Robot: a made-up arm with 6 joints.
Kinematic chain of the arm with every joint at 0, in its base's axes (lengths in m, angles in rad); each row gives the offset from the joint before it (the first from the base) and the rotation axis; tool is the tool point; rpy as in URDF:
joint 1: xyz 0 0 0.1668 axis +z
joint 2: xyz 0 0 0 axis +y
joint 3: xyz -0.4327 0 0.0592 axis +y
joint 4: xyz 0.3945 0 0.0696 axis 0.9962 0 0.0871
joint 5: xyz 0 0 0 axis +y
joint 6: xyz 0.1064 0 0.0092 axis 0.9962 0 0.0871
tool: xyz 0 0 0 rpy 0 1.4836 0
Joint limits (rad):
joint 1: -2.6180..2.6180
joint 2: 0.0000..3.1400
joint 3: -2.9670..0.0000
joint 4: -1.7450..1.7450
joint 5: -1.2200..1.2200
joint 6: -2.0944..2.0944
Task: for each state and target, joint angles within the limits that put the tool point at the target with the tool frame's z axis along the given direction. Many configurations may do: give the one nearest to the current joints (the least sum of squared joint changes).
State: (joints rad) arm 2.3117 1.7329 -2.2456 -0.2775 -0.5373 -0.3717
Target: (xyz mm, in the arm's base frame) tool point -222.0 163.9 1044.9 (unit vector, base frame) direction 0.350 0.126 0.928
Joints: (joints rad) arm 2.6159 1.7253 -2.6703 0.3955 -0.8313 -0.3717
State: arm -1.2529 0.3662 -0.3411 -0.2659 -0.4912 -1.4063
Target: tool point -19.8 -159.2 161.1 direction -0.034 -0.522 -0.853
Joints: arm -1.7252 1.1748 -0.0021 -0.6387 -0.0784 -1.4063
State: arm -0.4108 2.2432 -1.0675 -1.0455 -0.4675 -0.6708
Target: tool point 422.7 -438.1 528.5 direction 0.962 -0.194 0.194
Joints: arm -0.9166 1.7428 -1.3795 -1.0292 -0.8524 -0.6708
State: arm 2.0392 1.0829 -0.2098 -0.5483 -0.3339 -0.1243
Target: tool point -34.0 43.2 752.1 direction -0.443 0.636 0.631
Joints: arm 2.0626 0.5313 -1.0232 -0.7008 -0.1404 -0.1243
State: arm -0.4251 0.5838 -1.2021 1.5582 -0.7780 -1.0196
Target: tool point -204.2 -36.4 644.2 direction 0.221 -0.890 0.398
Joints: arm -0.2519 0.0574 -0.9500 1.7428 -0.9600 -1.0196
